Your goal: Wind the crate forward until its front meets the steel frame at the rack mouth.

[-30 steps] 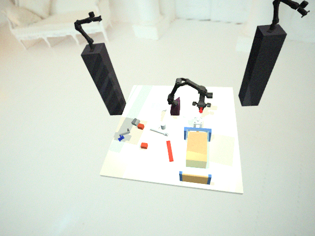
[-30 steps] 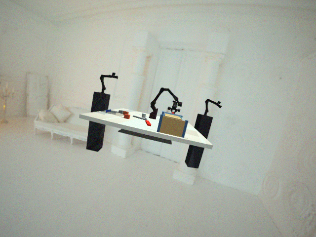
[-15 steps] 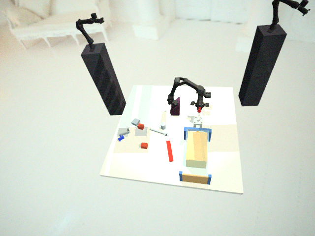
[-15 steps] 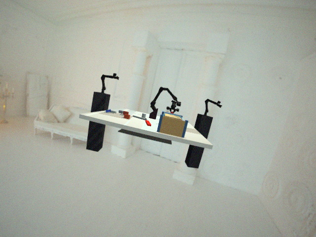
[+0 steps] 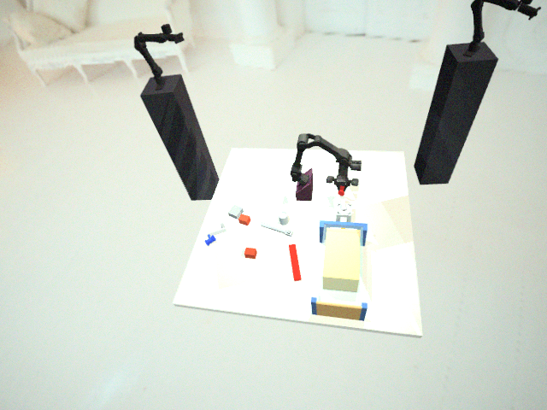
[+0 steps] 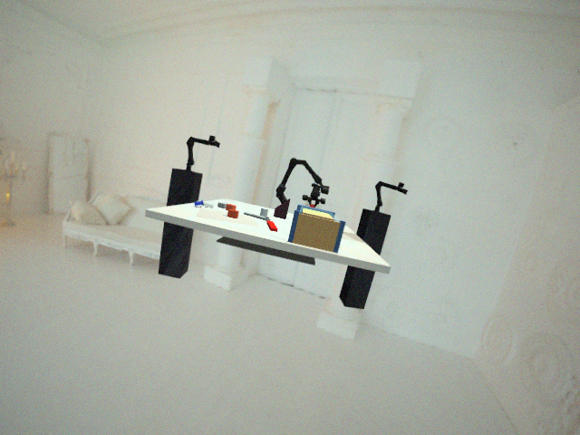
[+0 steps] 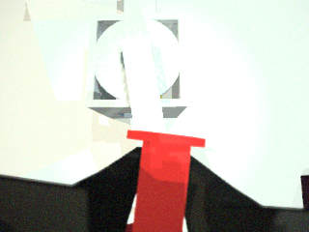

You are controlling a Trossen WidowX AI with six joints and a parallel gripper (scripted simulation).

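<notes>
Right now the red-knobbed winch handle is 3 cm below my gripper tip, 2 cm ahead of it and 1 cm to the left of it. The rest, counted from my gripper tip: red grip (2 cm behind); hand winch (10 cm below, 7 cm ahead); blue steel frame (24 cm ahead, 2 cm below, 1 cm to the right).
</notes>
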